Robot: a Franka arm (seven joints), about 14 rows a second.
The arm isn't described. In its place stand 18 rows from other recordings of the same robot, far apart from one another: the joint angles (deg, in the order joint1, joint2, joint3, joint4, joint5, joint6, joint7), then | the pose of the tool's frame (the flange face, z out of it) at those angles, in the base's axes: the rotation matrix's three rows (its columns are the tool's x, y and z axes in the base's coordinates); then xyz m.
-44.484, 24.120, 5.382, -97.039, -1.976, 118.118, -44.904 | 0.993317, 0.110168, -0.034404; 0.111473, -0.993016, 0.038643; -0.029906, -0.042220, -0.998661; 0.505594, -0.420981, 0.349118
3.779, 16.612, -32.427, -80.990, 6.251, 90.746, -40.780 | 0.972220, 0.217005, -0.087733; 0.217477, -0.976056, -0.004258; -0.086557, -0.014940, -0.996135; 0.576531, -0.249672, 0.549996
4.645, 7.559, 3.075, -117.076, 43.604, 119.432, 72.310 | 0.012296, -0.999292, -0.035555; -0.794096, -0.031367, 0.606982; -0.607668, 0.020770, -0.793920; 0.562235, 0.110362, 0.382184
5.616, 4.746, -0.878, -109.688, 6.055, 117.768, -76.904 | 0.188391, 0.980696, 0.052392; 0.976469, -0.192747, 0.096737; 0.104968, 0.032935, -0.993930; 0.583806, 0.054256, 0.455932
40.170, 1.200, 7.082, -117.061, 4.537, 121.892, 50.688 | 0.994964, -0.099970, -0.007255; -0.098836, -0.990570, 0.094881; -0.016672, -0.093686, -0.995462; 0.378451, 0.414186, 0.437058
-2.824, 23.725, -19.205, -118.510, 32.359, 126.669, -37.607 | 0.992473, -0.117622, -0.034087; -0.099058, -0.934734, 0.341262; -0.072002, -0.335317, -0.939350; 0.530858, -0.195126, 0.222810
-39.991, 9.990, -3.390, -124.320, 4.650, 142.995, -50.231 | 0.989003, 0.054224, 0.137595; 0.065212, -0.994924, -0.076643; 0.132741, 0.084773, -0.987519; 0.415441, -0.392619, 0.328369
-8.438, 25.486, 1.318, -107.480, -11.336, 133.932, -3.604 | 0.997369, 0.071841, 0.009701; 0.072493, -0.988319, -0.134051; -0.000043, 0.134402, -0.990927; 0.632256, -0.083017, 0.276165
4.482, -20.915, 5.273, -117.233, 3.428, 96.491, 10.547 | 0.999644, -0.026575, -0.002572; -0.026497, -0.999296, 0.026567; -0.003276, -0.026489, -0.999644; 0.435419, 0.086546, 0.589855
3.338, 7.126, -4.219, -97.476, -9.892, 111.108, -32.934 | 0.817825, 0.563938, 0.114612; 0.575448, -0.799779, -0.170919; -0.004723, 0.205735, -0.978596; 0.612993, -0.019039, 0.524296
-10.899, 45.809, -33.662, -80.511, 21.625, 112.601, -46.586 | 0.991893, -0.008962, -0.126762; -0.006610, -0.999798, 0.018959; -0.126906, -0.017967, -0.991752; 0.578320, -0.417494, 0.272024
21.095, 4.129, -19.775, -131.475, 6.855, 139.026, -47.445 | 0.718616, 0.692273, 0.065945; 0.690059, -0.721614, 0.055600; 0.086078, 0.005551, -0.996273; 0.526764, 0.012854, 0.326267
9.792, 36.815, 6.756, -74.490, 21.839, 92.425, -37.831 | 0.653925, 0.643520, -0.397825; 0.756553, -0.558377, 0.340356; -0.003110, -0.523543, -0.851994; 0.660414, 0.217739, 0.356041
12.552, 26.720, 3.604, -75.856, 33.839, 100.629, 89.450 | 0.114662, -0.981660, -0.152304; -0.815372, -0.180579, 0.550054; -0.567469, 0.061114, -0.821124; 0.657474, 0.232810, 0.481741
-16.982, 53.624, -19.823, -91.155, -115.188, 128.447, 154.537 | 0.040885, -0.981129, 0.188980; -0.086021, -0.191892, -0.977639; 0.995454, 0.023715, -0.092244; 0.558391, -0.410491, 0.120341
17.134, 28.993, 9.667, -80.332, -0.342, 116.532, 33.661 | 0.986799, -0.137249, 0.085965; -0.147338, -0.981185, 0.124774; 0.067222, -0.135793, -0.988454; 0.648439, 0.301723, 0.429047
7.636, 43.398, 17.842, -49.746, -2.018, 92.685, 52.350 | 0.848906, -0.526450, -0.046995; -0.512497, -0.841616, 0.170381; -0.129249, -0.120553, -0.984257; 0.712108, 0.234051, 0.474023
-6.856, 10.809, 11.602, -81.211, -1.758, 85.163, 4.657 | 0.993270, -0.000432, -0.115820; -0.000702, -0.999997, -0.002288; -0.115818, 0.002354, -0.993268; 0.599763, 0.034739, 0.582102
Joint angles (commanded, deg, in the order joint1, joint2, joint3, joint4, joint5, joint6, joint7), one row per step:
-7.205, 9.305, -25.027, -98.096, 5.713, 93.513, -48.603
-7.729, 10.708, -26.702, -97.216, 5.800, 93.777, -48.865
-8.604, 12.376, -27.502, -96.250, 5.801, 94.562, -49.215
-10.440, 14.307, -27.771, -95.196, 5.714, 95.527, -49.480
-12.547, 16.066, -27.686, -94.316, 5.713, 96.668, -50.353
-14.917, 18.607, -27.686, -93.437, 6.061, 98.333, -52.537
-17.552, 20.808, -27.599, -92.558, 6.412, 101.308, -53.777
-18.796, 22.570, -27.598, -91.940, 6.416, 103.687, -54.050
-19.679, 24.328, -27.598, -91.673, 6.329, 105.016, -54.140
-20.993, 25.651, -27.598, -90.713, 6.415, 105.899, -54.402
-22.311, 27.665, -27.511, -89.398, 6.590, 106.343, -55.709
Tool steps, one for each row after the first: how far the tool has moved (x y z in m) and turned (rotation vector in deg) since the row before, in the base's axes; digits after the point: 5 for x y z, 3 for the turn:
-0.00499, -0.01981, -0.00472, -0.620, 0.391, -1.882
-0.00127, -0.01657, -0.00653, -0.875, 0.205, -1.234
-0.00356, -0.02118, -0.00874, -0.981, 0.333, -1.689
-0.00463, -0.02063, -0.00890, -0.753, 0.064, -1.033
-0.00537, -0.02417, -0.01624, -0.453, 0.119, -0.156
-0.00688, -0.02743, -0.01190, -1.593, -0.996, -1.156
-0.00127, -0.01537, -0.01026, -1.549, -0.420, -0.708
-0.00195, -0.01040, -0.01445, -0.618, 0.633, -0.602
-0.00431, -0.01383, -0.00524, -0.777, -0.074, -0.818
-0.00284, -0.01318, -0.01073, -0.177, 0.519, 0.298

